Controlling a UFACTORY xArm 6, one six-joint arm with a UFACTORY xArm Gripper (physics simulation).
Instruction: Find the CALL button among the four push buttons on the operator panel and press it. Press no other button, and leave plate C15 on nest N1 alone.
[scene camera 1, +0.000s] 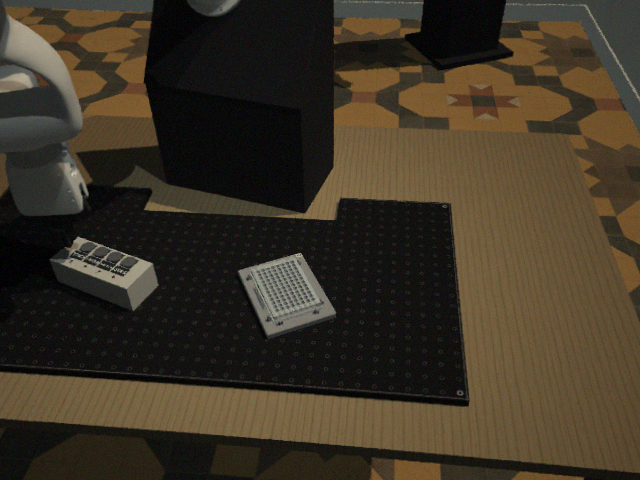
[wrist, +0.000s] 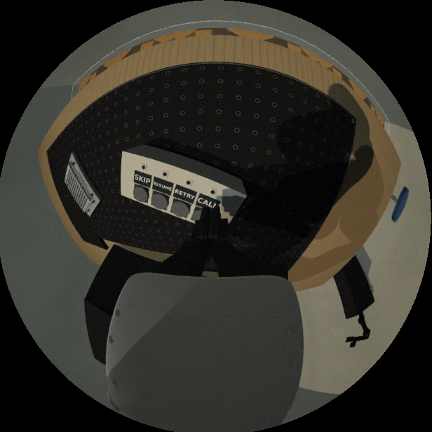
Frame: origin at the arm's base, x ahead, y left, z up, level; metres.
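Seen in the pictures: gripper, between the fingertips: (scene camera 1: 68, 242).
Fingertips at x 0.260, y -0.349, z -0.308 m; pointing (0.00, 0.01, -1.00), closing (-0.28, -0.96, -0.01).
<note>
A point is followed by its place in that frame.
The pale operator panel (scene camera 1: 93, 281) {y -0.324, x 0.322, z -0.352 m} (wrist: 131, 167) stands on the black board with four grey round buttons. In the wrist view they are labelled SKIP (wrist: 141, 194), RESUME (wrist: 160, 201), RETRY (wrist: 180, 209) and CALL (wrist: 198, 214). The CALL button shows in scene camera 1 (scene camera 1: 88, 246) {y -0.322, x 0.248, z -0.335 m} at the panel's left end; in the wrist view the fingers partly cover it. My gripper (wrist: 213, 217) is shut and empty, its dark tips over the CALL end. Their height above it is unclear. Plate C15 (scene camera 1: 285, 287) {y -0.023, x 0.437, z -0.365 m} (wrist: 79, 185) lies on nest N1 (scene camera 1: 302, 325) {y -0.018, x 0.513, z -0.382 m}, right of the panel in scene camera 1.
The black perforated board (scene camera 1: 392, 310) {y 0.136, x 0.527, z -0.391 m} (wrist: 240, 112) lies on the wooden table (scene camera 1: 527, 258) {y 0.429, x 0.483, z -0.404 m}. A large black block (scene camera 1: 237, 139) {y -0.017, x 0.124, z -0.256 m} (wrist: 97, 310) stands behind the board in scene camera 1. A dark stand (scene camera 1: 462, 31) is farther back on the patterned floor. The arm's shadow falls beside the panel.
</note>
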